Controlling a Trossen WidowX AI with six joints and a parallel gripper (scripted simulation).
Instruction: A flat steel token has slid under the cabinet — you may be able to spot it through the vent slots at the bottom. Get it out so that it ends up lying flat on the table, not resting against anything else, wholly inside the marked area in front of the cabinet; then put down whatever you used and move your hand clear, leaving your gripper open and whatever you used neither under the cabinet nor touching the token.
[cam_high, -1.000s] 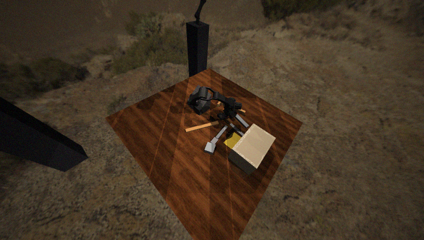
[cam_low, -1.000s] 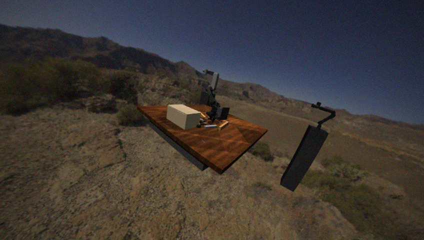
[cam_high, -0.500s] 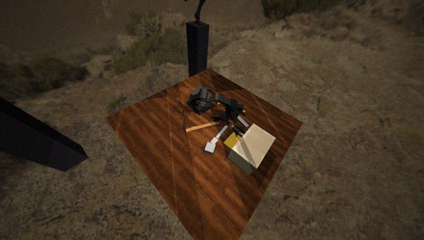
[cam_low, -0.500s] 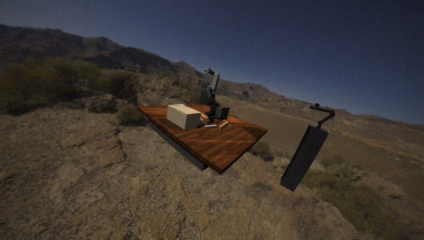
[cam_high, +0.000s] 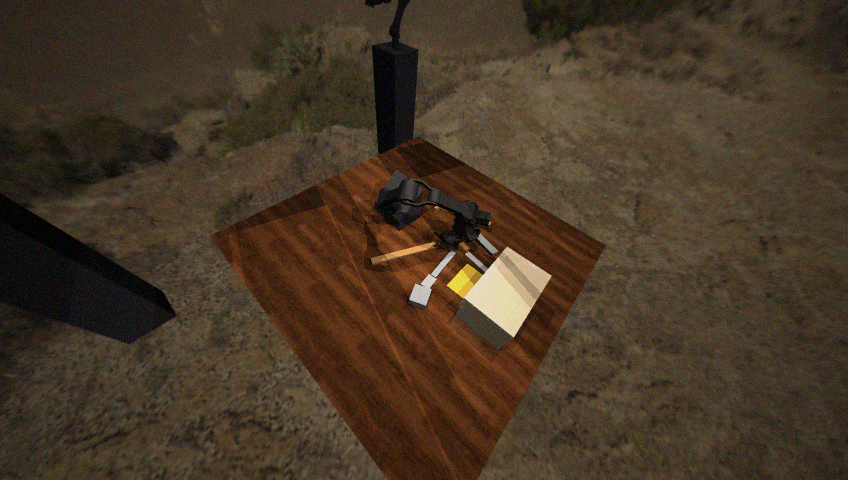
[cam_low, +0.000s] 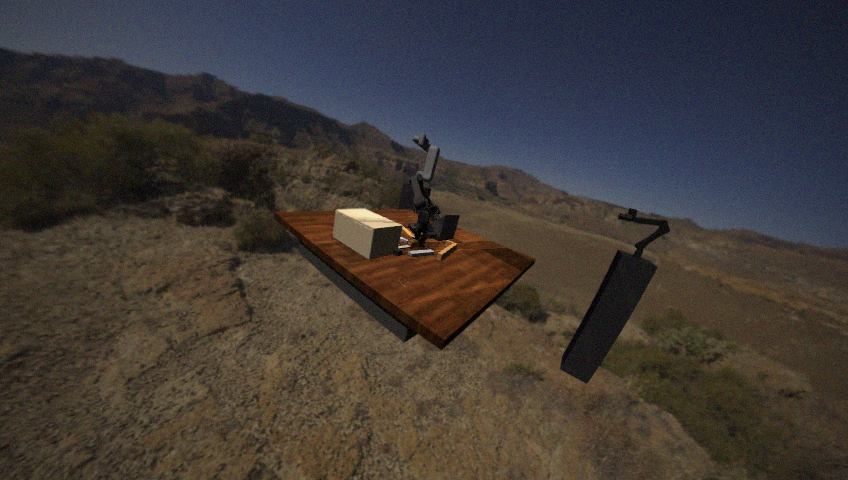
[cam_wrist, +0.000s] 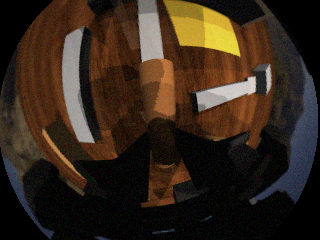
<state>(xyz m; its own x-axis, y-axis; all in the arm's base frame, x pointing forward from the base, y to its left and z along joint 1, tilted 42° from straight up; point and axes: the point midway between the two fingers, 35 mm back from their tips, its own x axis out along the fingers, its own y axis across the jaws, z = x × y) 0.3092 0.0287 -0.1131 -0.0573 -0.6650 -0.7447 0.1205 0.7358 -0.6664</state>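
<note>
My gripper tip is now 10 cm to the right of the grey bar and 9 cm short of it. Round my gripper tip: wooden stick 21 cm to the right, 12 cm behind; then grey block 32 cm to the right, 7 cm ahead, 1 cm above; then grey scraper 19 cm to the right, 4 cm ahead.
</note>
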